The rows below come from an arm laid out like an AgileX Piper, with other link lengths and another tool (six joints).
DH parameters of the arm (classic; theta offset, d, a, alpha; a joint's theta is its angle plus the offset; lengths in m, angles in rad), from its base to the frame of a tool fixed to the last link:
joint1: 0 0.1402 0 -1.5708
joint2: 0.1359 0 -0.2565 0
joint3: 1.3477 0 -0.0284 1.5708
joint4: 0 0.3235 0 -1.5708
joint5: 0 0 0 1.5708
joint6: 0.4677 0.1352 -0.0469 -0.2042
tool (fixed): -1.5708 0.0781 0 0
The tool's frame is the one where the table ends.
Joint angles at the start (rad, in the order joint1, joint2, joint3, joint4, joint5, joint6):
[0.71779, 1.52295, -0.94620, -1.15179, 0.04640, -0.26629]
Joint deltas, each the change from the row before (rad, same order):
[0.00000, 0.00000, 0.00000, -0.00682, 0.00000, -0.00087]
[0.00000, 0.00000, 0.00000, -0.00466, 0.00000, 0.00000]
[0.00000, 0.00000, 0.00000, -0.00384, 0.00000, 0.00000]
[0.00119, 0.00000, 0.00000, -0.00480, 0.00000, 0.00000]
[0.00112, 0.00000, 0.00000, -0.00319, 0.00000, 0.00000]
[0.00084, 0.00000, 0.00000, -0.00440, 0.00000, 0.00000]
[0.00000, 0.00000, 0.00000, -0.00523, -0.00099, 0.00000]
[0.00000, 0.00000, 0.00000, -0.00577, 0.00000, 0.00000]
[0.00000, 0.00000, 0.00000, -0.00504, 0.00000, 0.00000]
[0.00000, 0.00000, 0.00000, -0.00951, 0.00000, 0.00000]
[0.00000, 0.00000, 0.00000, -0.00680, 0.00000, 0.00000]
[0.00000, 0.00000, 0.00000, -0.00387, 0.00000, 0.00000]
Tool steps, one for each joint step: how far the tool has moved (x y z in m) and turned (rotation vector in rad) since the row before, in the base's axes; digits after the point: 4 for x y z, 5 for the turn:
[-0.0002, 0.0000, -0.0003, -0.00513, -0.00443, 0.00363]
[-0.0001, 0.0000, -0.0002, -0.00310, -0.00270, 0.00219]
[-0.0001, 0.0000, -0.0001, -0.00255, -0.00223, 0.00181]
[-0.0005, 0.0004, -0.0002, -0.00319, -0.00279, 0.00345]
[-0.0005, 0.0004, -0.0001, -0.00212, -0.00186, 0.00262]
[-0.0004, 0.0003, -0.0001, -0.00292, -0.00256, 0.00291]
[-0.0002, 0.0001, -0.0001, -0.00290, -0.00304, 0.00327]
[-0.0001, 0.0000, -0.0002, -0.00383, -0.00336, 0.00271]
[-0.0001, 0.0000, -0.0002, -0.00334, -0.00294, 0.00237]
[-0.0002, -0.0001, -0.0003, -0.00630, -0.00554, 0.00447]
[-0.0001, 0.0000, -0.0002, -0.00451, -0.00396, 0.00320]
[-0.0001, 0.0000, -0.0001, -0.00257, -0.00225, 0.00182]

